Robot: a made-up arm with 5 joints. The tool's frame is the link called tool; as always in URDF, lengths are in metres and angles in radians. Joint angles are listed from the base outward.
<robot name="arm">
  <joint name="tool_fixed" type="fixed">
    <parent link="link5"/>
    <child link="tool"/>
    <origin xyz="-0.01 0.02 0.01" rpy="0 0 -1.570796"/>
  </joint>
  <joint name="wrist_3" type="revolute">
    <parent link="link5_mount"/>
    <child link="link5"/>
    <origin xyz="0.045 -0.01 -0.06"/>
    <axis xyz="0 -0.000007 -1"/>
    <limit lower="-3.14" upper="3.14"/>
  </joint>
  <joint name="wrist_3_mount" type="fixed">
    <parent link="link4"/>
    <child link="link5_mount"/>
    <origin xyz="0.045 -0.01 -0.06"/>
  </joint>
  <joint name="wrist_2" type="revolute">
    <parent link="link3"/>
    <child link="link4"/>
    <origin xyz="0.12 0 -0.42"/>
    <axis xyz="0 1 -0.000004"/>
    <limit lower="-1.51" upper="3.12"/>
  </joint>
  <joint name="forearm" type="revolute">
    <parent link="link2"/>
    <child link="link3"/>
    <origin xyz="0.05 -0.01 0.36"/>
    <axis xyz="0 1 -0.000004"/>
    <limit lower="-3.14" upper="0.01"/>
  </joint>
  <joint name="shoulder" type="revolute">
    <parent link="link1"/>
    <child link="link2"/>
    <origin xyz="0 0.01 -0.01"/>
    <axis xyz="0 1 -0.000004"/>
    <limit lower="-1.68" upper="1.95"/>
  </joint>
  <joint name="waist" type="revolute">
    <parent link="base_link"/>
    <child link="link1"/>
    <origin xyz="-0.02 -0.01 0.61"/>
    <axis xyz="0 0 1"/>
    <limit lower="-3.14" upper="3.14"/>
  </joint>
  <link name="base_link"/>
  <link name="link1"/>
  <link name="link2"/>
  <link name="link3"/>
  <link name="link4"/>
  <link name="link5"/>
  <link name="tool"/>
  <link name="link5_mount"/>
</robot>
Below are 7 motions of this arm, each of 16 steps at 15 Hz.
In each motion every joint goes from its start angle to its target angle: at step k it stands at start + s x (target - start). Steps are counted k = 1, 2, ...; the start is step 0. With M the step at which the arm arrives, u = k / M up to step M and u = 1 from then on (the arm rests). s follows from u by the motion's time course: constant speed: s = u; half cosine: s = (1 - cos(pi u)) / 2; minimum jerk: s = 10 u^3 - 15 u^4 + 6 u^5.
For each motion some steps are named. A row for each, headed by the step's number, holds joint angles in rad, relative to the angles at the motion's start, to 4 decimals.
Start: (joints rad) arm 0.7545 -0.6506 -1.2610 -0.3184 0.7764
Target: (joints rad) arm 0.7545 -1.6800 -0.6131 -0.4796 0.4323
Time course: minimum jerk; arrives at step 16
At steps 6, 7, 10, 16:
6: 0.0000 -0.2833 0.1783 -0.0444 -0.0947
7: 0.0000 -0.3953 0.2488 -0.0619 -0.1321
10: 0.0000 -0.7461 0.4696 -0.1168 -0.2494
16: 0.0000 -1.0294 0.6479 -0.1612 -0.3441

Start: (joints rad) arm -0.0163 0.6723 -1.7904 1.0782 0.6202
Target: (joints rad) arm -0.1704 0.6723 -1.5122 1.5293 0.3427
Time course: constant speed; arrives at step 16
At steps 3, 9, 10, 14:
3: -0.0289 0.0000 0.0522 0.0846 -0.0520
9: -0.0867 0.0000 0.1565 0.2537 -0.1561
10: -0.0963 0.0000 0.1739 0.2819 -0.1734
14: -0.1348 0.0000 0.2434 0.3947 -0.2428

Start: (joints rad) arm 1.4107 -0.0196 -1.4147 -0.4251 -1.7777
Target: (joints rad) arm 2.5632 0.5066 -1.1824 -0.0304 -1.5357
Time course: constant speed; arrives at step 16
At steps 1, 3, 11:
1: 0.0720 0.0329 0.0145 0.0247 0.0151
3: 0.2161 0.0987 0.0436 0.0740 0.0454
11: 0.7923 0.3618 0.1597 0.2714 0.1664

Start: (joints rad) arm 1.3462 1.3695 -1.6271 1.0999 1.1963
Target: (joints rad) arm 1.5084 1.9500 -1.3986 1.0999 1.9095
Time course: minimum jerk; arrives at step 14
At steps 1, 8, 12, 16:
1: 0.0005 0.0019 0.0007 0.0000 0.0023
8: 0.1025 0.3669 0.1444 0.0000 0.4508
12: 0.1584 0.5670 0.2232 0.0000 0.6966
16: 0.1622 0.5805 0.2285 0.0000 0.7132

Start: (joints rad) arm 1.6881 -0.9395 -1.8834 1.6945 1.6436
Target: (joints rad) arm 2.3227 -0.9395 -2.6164 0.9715 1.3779
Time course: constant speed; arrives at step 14
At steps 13, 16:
13: 0.5893 0.0000 -0.6806 -0.6714 -0.2467
16: 0.6346 0.0000 -0.7330 -0.7230 -0.2657

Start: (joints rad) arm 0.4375 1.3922 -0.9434 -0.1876 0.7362
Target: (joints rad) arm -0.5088 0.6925 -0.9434 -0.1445 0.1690
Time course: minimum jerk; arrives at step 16
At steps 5, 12, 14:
5: -0.1703 -0.1260 0.0000 0.0078 -0.1021
12: -0.8483 -0.6273 0.0000 0.0386 -0.5085
14: -0.9311 -0.6885 0.0000 0.0424 -0.5581

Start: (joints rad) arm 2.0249 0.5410 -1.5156 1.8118 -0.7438
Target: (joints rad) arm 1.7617 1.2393 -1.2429 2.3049 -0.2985
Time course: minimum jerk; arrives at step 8
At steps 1, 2, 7, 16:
1: -0.0042 0.0112 0.0044 0.0079 0.0071
2: -0.0272 0.0723 0.0282 0.0510 0.0461
7: -0.2590 0.6871 0.2683 0.4852 0.4382
16: -0.2632 0.6983 0.2727 0.4931 0.4453

